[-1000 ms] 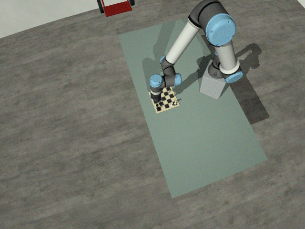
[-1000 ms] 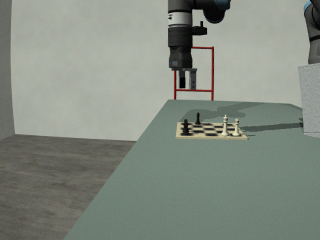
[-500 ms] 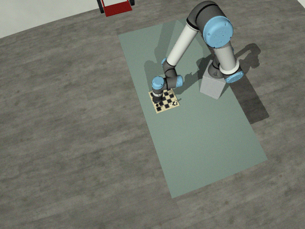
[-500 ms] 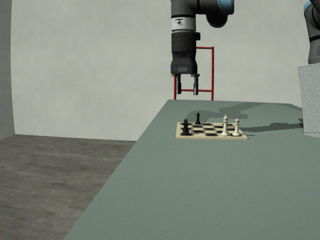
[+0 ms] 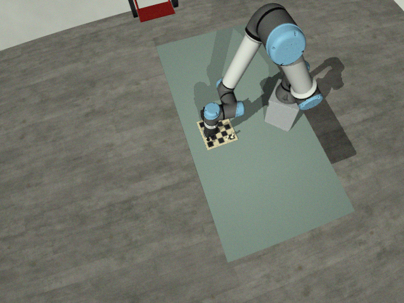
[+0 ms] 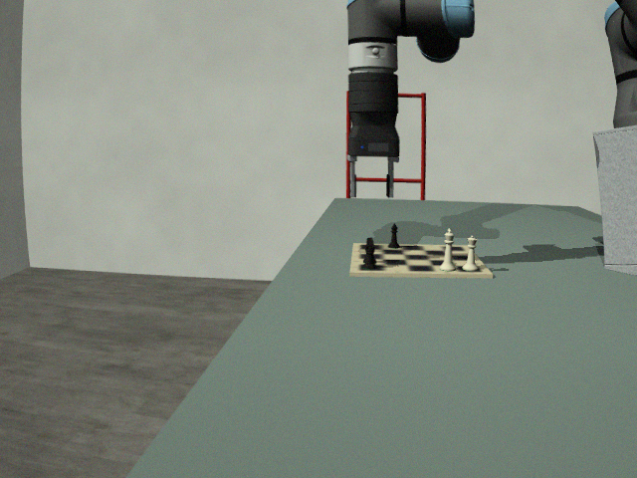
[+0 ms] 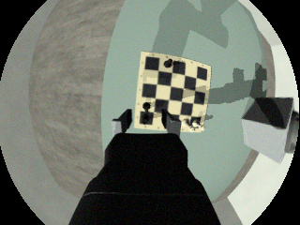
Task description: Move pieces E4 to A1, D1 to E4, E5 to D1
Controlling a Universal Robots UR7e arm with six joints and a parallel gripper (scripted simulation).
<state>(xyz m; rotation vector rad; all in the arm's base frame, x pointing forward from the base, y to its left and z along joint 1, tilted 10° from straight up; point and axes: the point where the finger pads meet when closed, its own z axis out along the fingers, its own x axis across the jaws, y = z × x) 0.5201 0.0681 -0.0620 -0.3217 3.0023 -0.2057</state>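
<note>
Right now my hand is 110 mm above the dark piece and 40 mm to the right of it. From my hand the other things lie so: white king (120 mm behind, 90 mm below, 30 mm to the left); then white queen (160 mm behind, 100 mm below, 20 mm to the left); then chessboard (120 mm below, 70 mm behind, 50 mm to the right).
</note>
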